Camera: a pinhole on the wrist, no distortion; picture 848 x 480 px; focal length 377.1 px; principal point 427.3 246.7 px. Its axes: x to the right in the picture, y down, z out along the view. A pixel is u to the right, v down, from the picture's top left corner.
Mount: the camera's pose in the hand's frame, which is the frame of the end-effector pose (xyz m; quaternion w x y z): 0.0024 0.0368 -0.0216 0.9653 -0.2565 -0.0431 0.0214
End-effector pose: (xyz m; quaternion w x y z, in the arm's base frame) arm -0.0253 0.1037 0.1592 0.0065 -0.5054 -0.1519 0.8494
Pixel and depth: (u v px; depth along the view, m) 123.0 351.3 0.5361
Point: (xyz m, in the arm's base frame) -0.0222 -0.4445 0.6143
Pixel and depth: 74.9 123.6 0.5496
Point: -0.1709 -0.2294 0.8288
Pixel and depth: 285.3 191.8 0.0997
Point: -0.0531 0.0113 0.2088
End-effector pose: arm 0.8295 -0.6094 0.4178 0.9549 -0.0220 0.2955 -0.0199
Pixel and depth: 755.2 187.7 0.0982
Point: 0.9397 -0.5339 0.4330
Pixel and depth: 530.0 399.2 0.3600
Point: 1.0172 -0.2595 0.5485
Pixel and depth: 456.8 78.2 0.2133
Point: 0.9511 -0.5427 0.5884
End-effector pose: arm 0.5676 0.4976 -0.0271 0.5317 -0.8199 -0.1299 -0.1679
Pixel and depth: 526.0 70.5 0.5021
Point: 0.7588 0.9581 -0.2675
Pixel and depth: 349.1 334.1 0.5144
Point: 0.6275 0.6632 -0.5465
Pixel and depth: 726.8 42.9 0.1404
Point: 0.6986 0.6154 -0.0793
